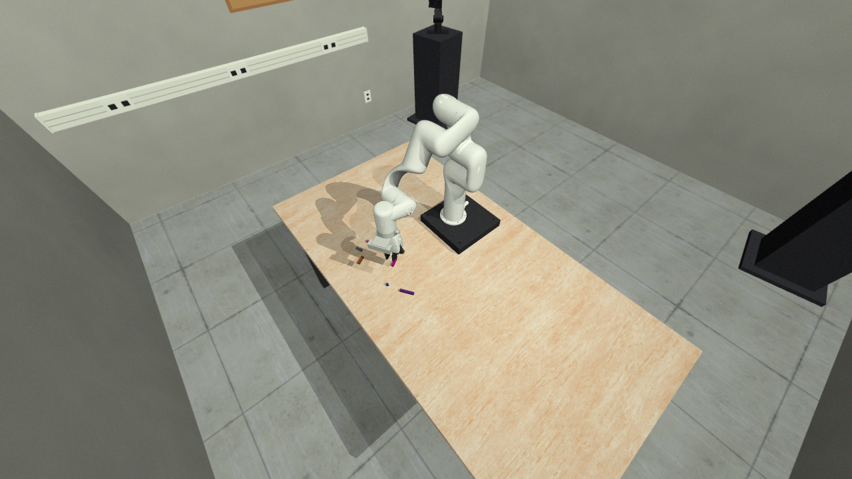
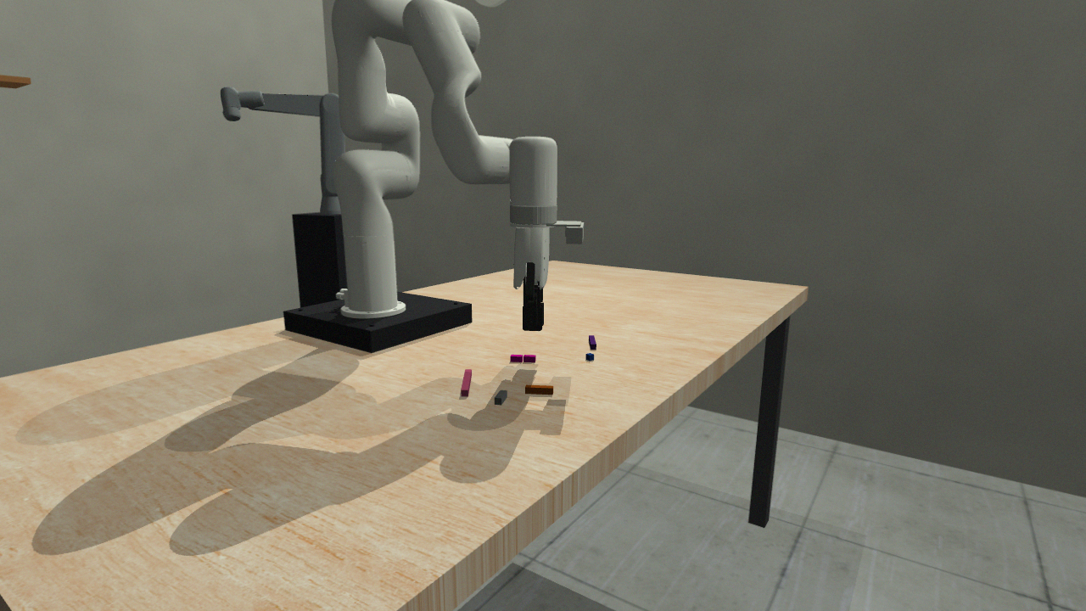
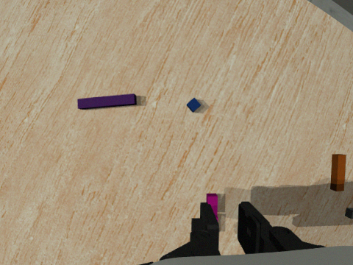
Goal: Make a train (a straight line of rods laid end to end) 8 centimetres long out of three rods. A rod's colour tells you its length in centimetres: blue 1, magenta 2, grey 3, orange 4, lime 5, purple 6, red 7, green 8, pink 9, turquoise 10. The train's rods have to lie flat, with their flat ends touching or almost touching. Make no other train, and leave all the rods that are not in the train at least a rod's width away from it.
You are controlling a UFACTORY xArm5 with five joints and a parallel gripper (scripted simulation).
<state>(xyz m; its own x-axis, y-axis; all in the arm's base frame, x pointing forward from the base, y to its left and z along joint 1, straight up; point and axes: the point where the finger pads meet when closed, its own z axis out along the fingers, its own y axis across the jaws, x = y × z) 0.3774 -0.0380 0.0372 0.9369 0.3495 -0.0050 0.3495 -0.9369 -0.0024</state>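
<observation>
Now: the orange rod 13 cm to the right of my hand, 7 cm below it and 7 cm ahead of it. Round my hand: pink rod: 15 cm to the right, 7 cm below, 4 cm behind; blue rod: 8 cm ahead, 7 cm below, 5 cm to the left; purple rod: 14 cm to the left, 7 cm below, 6 cm ahead.
</observation>
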